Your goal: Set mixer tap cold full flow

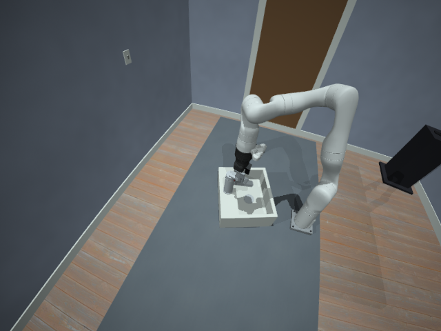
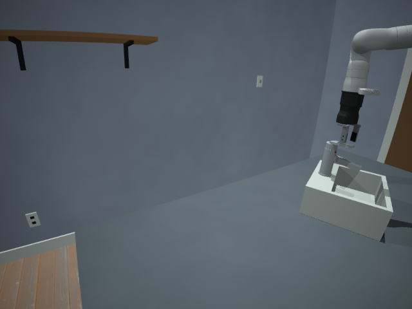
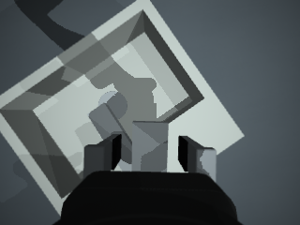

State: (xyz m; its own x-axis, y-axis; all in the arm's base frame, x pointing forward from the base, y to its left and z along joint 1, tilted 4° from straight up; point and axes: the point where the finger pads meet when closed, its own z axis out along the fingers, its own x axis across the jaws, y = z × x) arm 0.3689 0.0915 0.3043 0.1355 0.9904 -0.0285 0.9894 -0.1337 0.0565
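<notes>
Now: hand 40 mm above the flat lever and 20 mm short of it. Also, from my hand: white basin: 270 mm below, 70 mm to the right, 40 mm behind; grey mixer tap: 80 mm below, 50 mm ahead, 10 mm to the right.
</notes>
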